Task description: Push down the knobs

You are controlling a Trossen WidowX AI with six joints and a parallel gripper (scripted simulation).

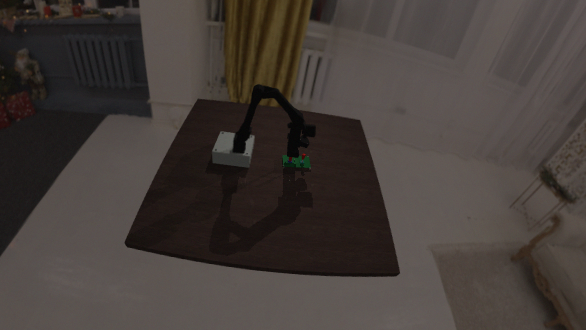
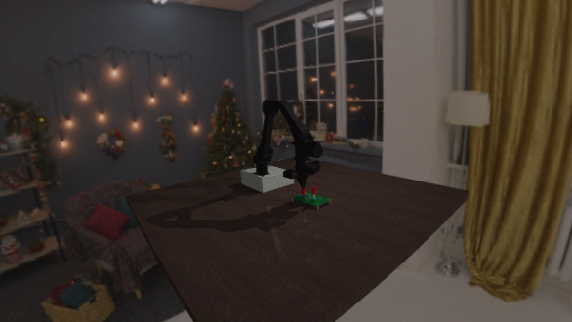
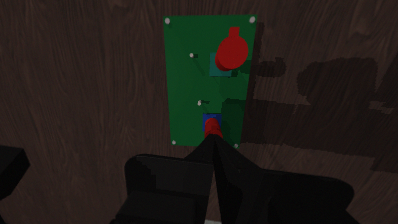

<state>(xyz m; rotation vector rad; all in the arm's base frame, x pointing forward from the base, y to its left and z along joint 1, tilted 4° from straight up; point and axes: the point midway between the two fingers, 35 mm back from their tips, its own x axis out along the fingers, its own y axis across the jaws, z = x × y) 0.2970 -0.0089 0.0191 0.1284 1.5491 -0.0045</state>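
Now: gripper tip 7 cm short of the knob, 1 cm to the left of it and 1 cm below it.
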